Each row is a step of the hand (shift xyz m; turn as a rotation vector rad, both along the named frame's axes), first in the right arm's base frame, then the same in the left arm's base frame.
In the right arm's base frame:
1: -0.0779 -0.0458 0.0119 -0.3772 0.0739 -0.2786
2: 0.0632 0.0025 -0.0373 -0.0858 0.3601 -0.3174
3: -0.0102 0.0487 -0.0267 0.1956 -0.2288 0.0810
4: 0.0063 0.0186 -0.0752 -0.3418 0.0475 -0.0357
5: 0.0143 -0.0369 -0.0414 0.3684 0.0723 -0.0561
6: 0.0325 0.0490 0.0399 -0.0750 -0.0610 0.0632
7: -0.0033 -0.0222 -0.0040 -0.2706 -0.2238 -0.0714
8: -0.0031 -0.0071 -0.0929 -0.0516 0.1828 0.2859
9: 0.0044 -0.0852 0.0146 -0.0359 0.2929 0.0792
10: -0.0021 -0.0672 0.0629 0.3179 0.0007 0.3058
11: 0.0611 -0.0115 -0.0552 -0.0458 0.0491 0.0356
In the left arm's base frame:
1: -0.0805 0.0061 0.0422 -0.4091 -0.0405 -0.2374
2: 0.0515 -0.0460 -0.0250 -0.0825 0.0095 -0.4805
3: -0.0059 0.0128 -0.0547 0.1571 -0.1397 0.2302
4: -0.0082 -0.0462 -0.0620 -0.3227 0.1110 -0.0626
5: -0.0041 -0.0571 0.0024 0.3508 -0.1153 -0.0880
6: 0.0506 0.0483 -0.0123 -0.0686 0.0338 0.0865
7: -0.0087 -0.0152 0.0146 -0.3204 -0.1003 0.1252
8: -0.0268 -0.0716 -0.0534 0.0580 0.3360 0.0394
9: -0.0101 -0.0417 0.0752 0.0462 0.2450 -0.1767
10: -0.0009 0.0067 0.0918 0.3750 0.1240 0.1963
11: 0.0422 -0.0669 -0.0255 -0.0246 0.0701 -0.0158

